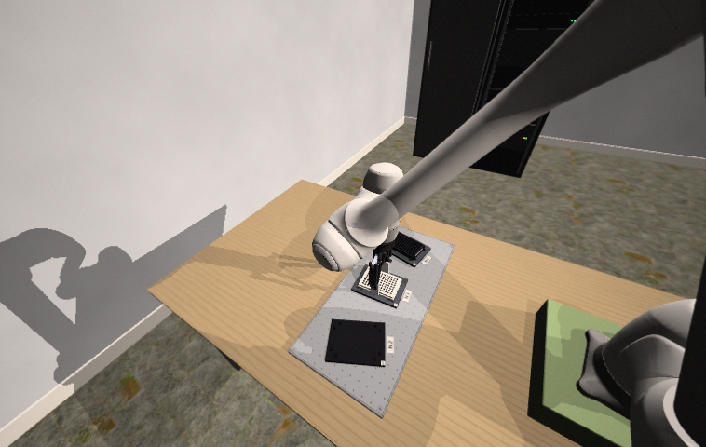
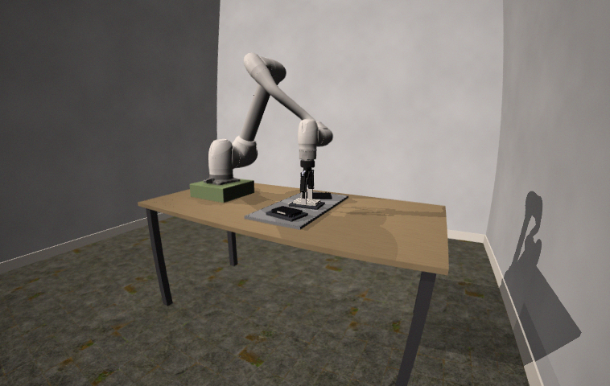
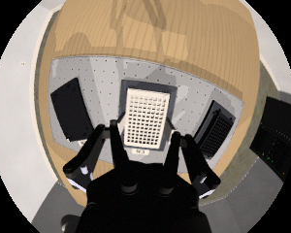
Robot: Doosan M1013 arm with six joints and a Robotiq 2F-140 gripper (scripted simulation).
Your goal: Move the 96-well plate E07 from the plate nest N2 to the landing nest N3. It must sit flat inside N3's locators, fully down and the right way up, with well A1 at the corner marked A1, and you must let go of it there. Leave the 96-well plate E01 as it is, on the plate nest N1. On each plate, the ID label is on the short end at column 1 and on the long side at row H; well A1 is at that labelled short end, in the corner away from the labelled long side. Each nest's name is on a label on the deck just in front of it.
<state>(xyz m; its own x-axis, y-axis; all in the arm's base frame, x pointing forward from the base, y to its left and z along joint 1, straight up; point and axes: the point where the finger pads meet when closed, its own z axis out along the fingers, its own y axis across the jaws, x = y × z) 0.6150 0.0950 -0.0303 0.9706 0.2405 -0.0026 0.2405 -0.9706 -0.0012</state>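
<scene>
My gripper is now 2 cm above the white 96-well plate E07. Also, from my hand: landing nest N3: 4 cm below; n2 label: 14 cm behind, 14 cm to the left, 4 cm below; black plate E01: 3 cm ahead, 20 cm to the right, 2 cm below.
</scene>
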